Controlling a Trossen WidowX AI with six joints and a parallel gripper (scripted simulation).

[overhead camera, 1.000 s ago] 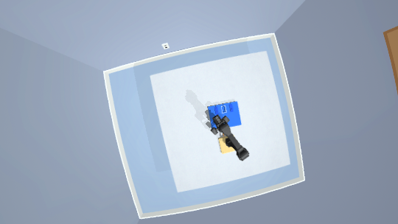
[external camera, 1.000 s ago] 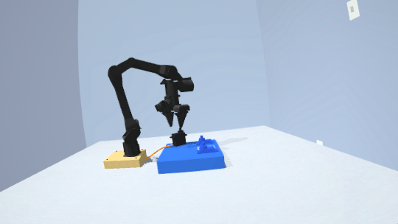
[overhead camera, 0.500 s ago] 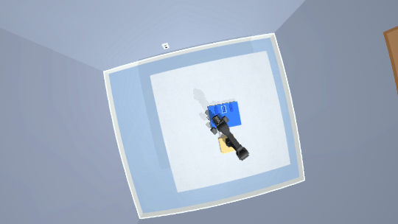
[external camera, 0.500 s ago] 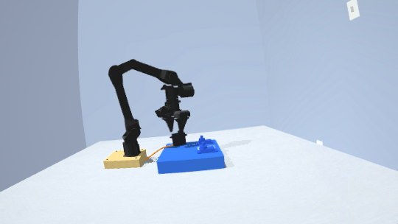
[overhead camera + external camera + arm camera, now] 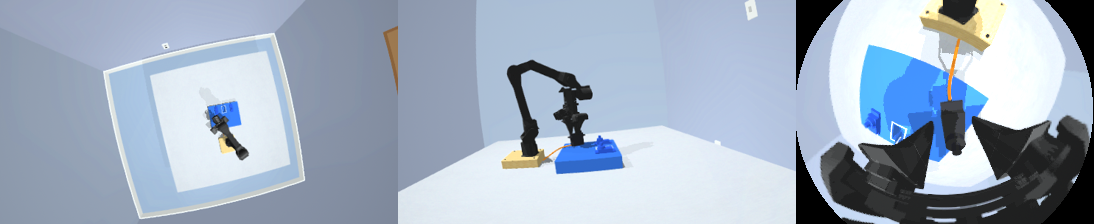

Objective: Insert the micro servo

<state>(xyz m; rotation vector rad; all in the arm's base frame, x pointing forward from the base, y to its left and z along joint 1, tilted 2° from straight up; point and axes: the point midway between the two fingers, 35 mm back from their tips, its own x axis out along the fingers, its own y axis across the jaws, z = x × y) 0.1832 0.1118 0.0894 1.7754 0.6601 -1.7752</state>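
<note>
Right now the blue deck is 3 cm ahead of my gripper tip, 9 cm to the right of it and 7 cm below it.
</note>
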